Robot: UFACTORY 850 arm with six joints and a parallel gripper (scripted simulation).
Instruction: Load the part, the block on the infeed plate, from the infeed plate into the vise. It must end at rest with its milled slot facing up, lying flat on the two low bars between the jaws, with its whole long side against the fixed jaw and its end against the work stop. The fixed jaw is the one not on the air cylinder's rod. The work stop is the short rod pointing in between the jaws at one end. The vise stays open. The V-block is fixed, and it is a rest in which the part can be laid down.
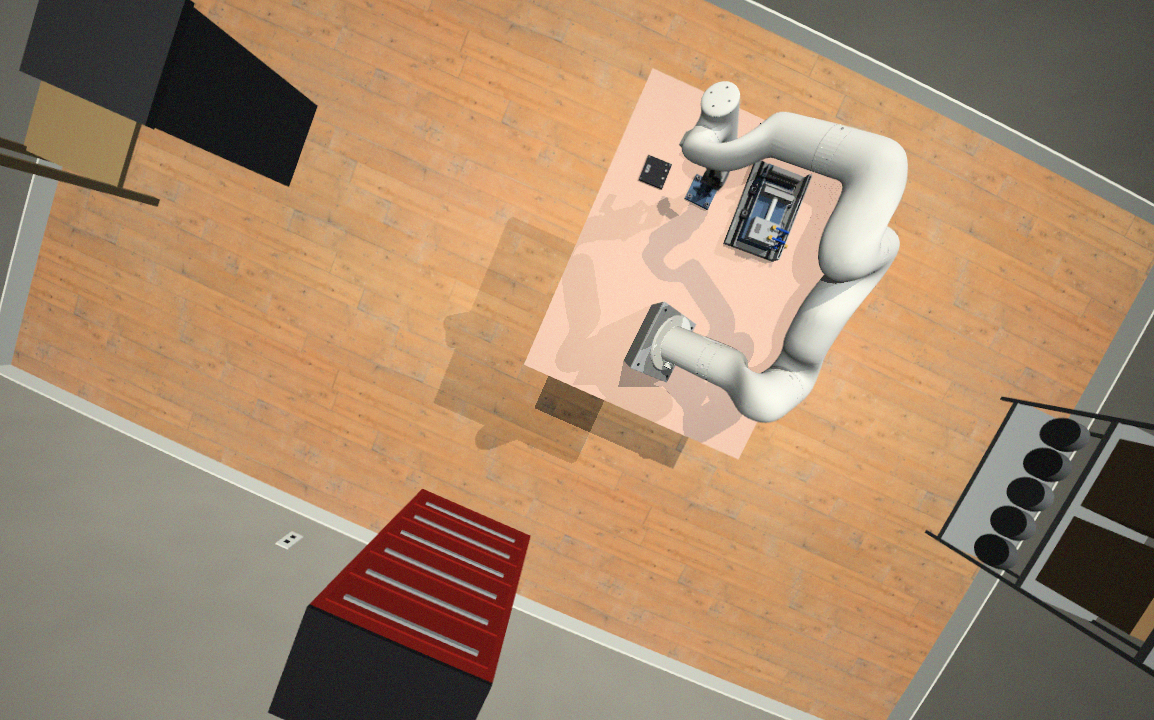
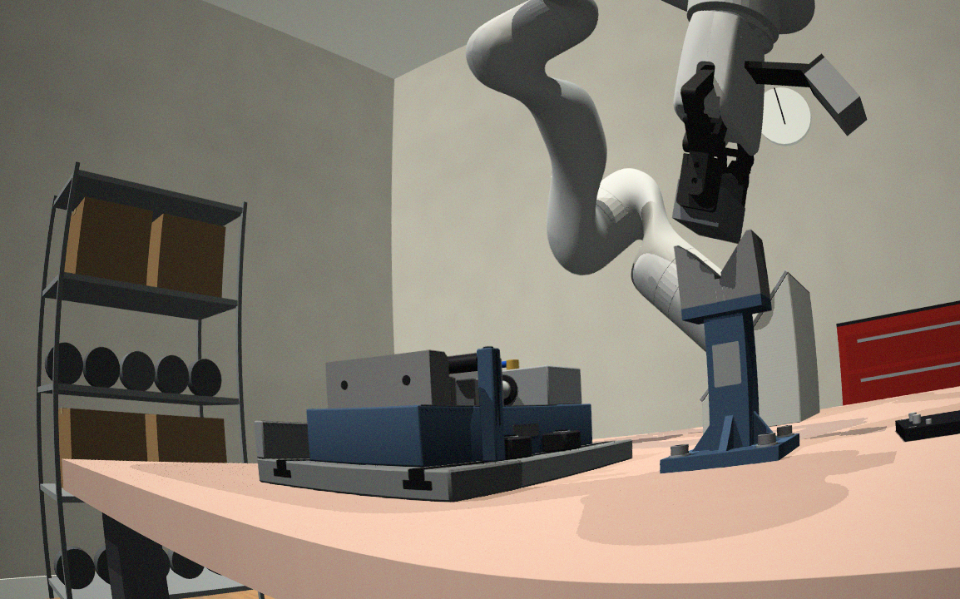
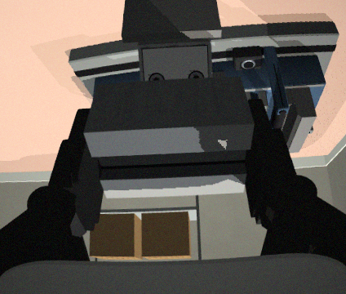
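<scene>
My hand is right at the part. The rest, counted from my hand: cylinder rod: 1 cm ahead, 23 cm to the right, 12 cm below; then moving jaw: 7 cm ahead, 22 cm to the right, 12 cm below; then work stop rod: 10 cm ahead, 17 cm to the right, 11 cm below.
</scene>
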